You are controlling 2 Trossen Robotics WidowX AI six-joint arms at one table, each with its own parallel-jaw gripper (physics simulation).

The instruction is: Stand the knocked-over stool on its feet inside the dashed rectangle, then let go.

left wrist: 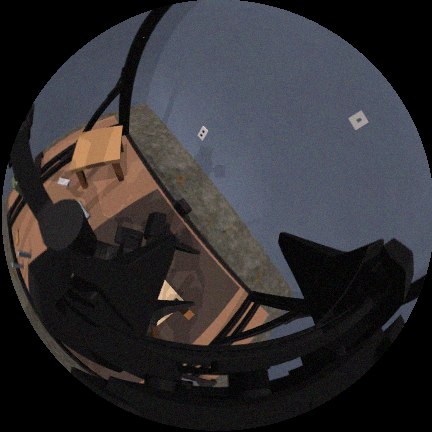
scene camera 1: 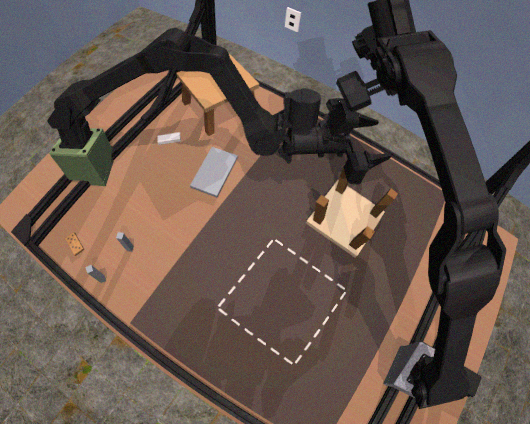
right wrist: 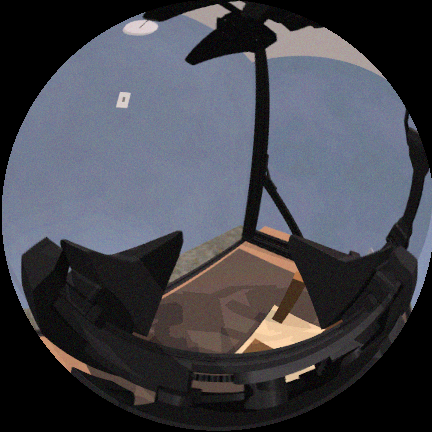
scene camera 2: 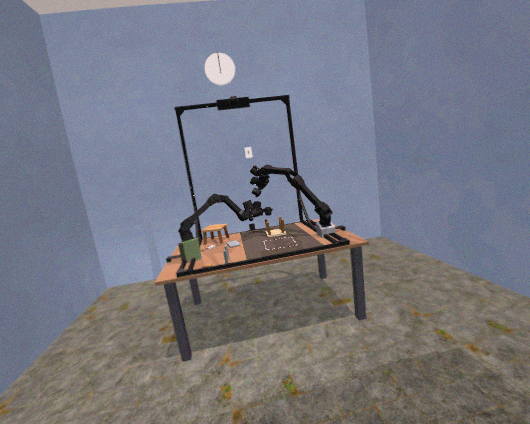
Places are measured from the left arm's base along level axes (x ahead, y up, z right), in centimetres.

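Where they show: left gripper, fingertip midpoint: point(left wrist: 228, 238) point(right wrist: 176, 47); right gripper, fingertip midpoint: point(left wrist: 196, 277) point(scene camera 1: 384, 139) point(right wrist: 237, 238); left arm's base at its link origin: point(scene camera 1: 427, 373) point(scene camera 2: 325, 223); right arm's base at its link origin: point(scene camera 1: 76, 140) point(scene camera 2: 187, 240).
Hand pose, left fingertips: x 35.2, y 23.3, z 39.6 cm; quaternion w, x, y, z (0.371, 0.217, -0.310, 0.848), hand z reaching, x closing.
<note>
Things, the pixels of their top centre, and the offset from my left fingertips. "pt": a spot on its surface instead.
- stool at its top centre: point(right wrist: 331, 326) point(scene camera 1: 359, 196) point(left wrist: 152, 314) point(scene camera 2: 273, 219) dx -5.9, dy -19.7, dz -14.3 cm
- dashed rectangle at a spot on its surface: point(scene camera 1: 344, 289) pt dx -13.0, dy -30.8, dz -29.8 cm
- grey plate at its top centre: point(scene camera 1: 214, 170) dx +27.0, dy -30.2, dz -19.8 cm
- white block at its top centre: point(scene camera 1: 168, 137) point(left wrist: 62, 180) dx +42.8, dy -30.0, dz -17.8 cm
- dotted orange tile at its top centre: point(scene camera 1: 73, 243) dx +44.9, dy -30.3, dz -53.5 cm
The stool point(scene camera 1: 350, 215) point(scene camera 2: 275, 233) point(right wrist: 280, 332) lies upside down, its pale seat flat on the dark mat and its four brown legs pointing up. It also shows partly in the left wrist view point(left wrist: 169, 292). It is outside the dashed rectangle point(scene camera 1: 345, 289), beyond its upper right side in scene camera 1. My right gripper point(scene camera 1: 383, 139) point(left wrist: 196, 277) point(right wrist: 237, 238) is open and empty, above and beyond the stool's far side, one finger overlapping a far leg in scene camera 1. My left gripper point(scene camera 1: 357, 67) point(scene camera 2: 255, 181) point(left wrist: 228, 238) is open and empty, high above the table's far edge.
An orange wooden stand point(scene camera 1: 204, 94) point(scene camera 2: 215, 228) point(left wrist: 100, 147) is at the back left. A grey plate point(scene camera 1: 215, 171), a white block point(scene camera 1: 169, 137), two grey posts point(scene camera 1: 124, 241) point(scene camera 1: 95, 273) and a dotted orange tile point(scene camera 1: 74, 244) lie left of the mat. Black rails edge the table.
</note>
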